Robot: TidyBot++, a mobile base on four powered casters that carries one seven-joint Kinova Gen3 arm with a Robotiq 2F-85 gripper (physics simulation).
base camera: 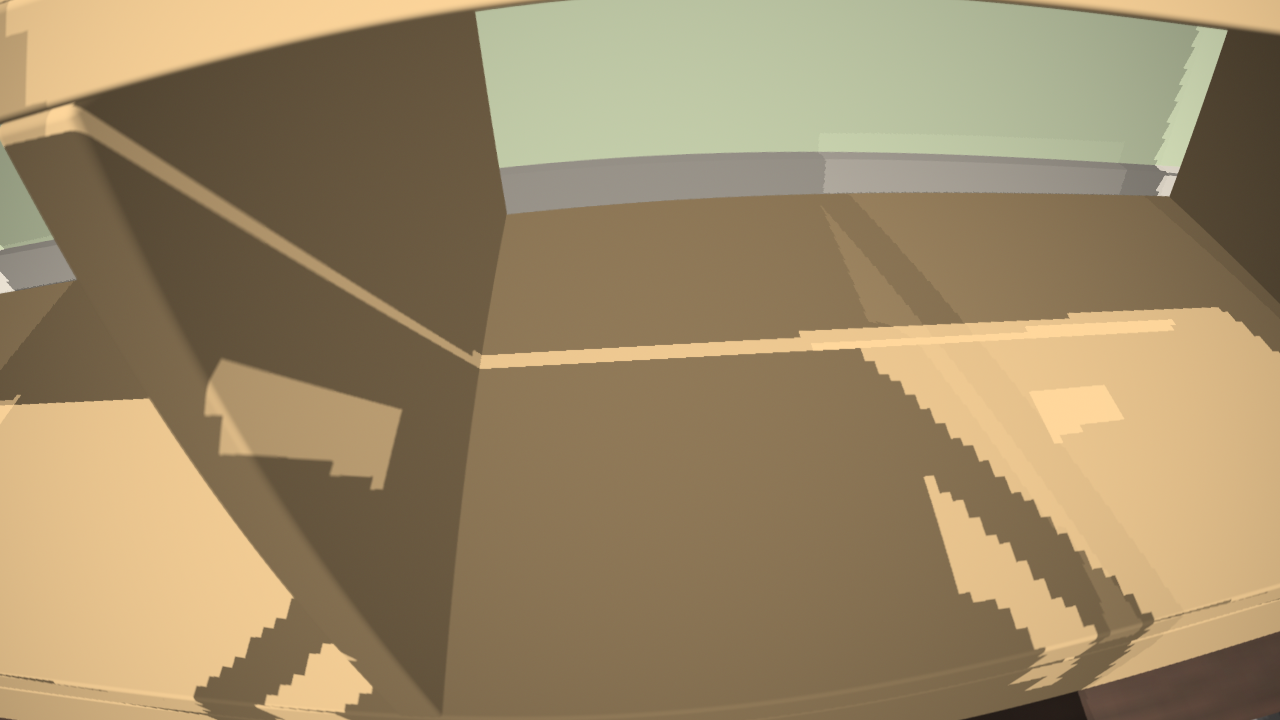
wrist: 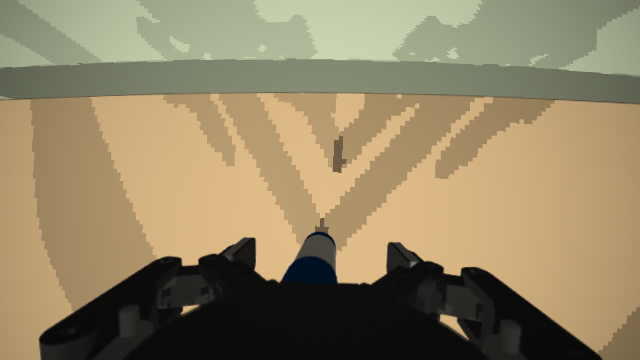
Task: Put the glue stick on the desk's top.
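Note:
The glue stick, grey with a dark blue band and a dark blue end, stands upright on a tan wooden surface in the wrist view. Its near end is hidden behind the dark body of my gripper. My gripper is open, with one finger to the left of the glue stick and one to the right, and a gap shows on both sides. The glue stick and my gripper do not show in the base camera view. I cannot tell whether this tan surface is the desk's top.
In the base camera view a wooden piece of furniture fills the foreground, with an upright divider, a lower board and an upper board. A pale green wall is behind it. Shadows cross the wood in both views.

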